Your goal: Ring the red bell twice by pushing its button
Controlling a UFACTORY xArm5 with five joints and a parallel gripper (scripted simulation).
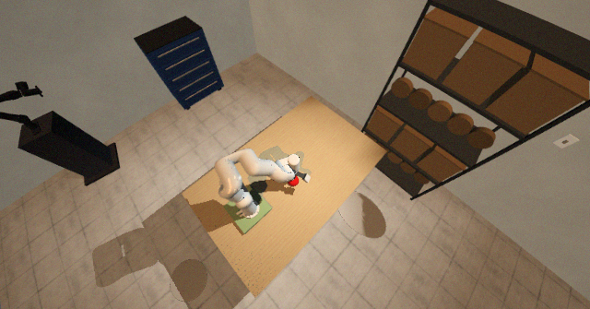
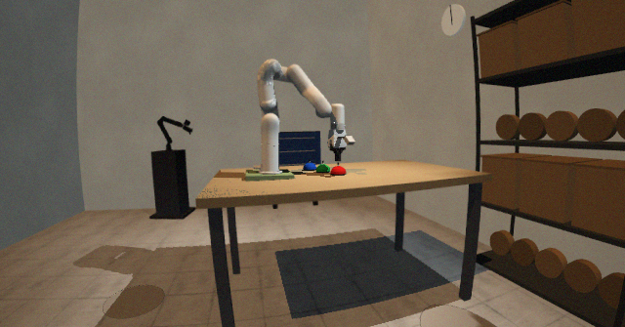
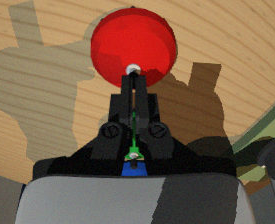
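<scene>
Right now my hand is 50 mm above the red bell. Round my hand: blue bell (140 mm behind, 220 mm to the left, 50 mm below); green bell (70 mm behind, 110 mm to the left, 50 mm below).
</scene>
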